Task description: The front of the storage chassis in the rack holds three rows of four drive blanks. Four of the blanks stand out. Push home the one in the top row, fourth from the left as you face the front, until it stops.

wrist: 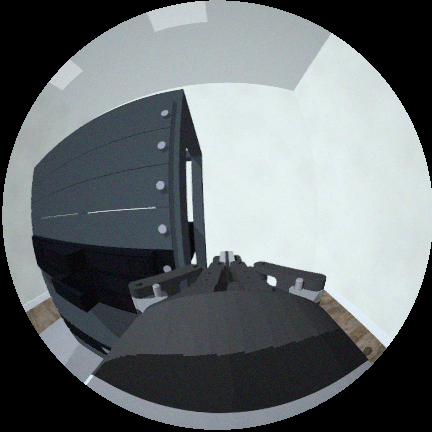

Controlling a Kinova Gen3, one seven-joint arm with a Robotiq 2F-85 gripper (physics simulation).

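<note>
The storage chassis is a very dark front in the rack, at the left of the wrist view, under the grey panels. Blocky dark shapes stand out from it: one blank in its upper left part and another dark blank lower down. Near its right end a faint square outline shows; whether that is the top row's fourth blank I cannot tell. The lower right of the front is hidden behind my gripper. My gripper is shut and empty, its tips to the right of the chassis and of the rack's right front post, touching nothing visible.
The rack has grey panels above the chassis, with round screw heads down its right front edge. Its open side frame faces right, left of my fingertips. Pale walls stand behind; wooden floor shows at lower right.
</note>
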